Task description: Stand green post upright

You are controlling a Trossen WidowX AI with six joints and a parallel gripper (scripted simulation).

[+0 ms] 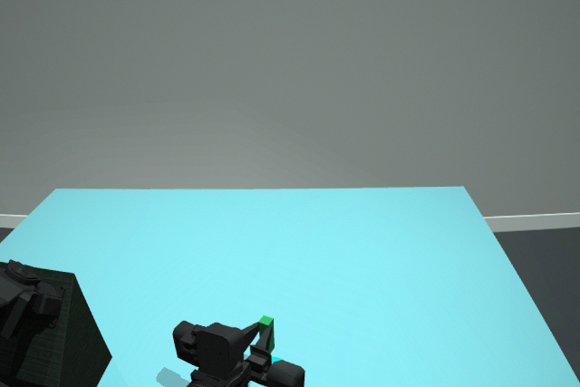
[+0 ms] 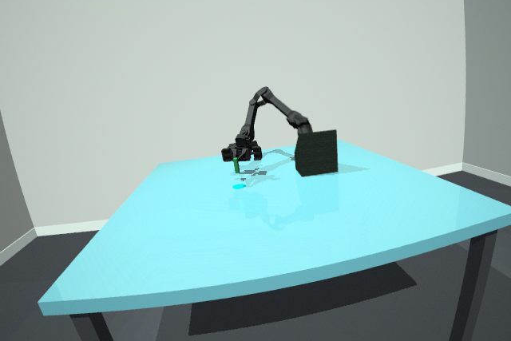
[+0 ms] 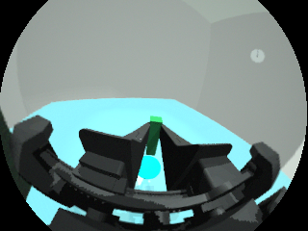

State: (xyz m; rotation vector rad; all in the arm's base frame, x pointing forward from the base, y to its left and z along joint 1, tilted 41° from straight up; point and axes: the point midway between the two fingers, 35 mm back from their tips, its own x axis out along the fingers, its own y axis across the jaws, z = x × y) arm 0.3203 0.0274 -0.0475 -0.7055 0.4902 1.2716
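Right now my gripper tip is 12 cm above the cyan circle. The rest, counted from my gripper tip: green post: 2 cm below.
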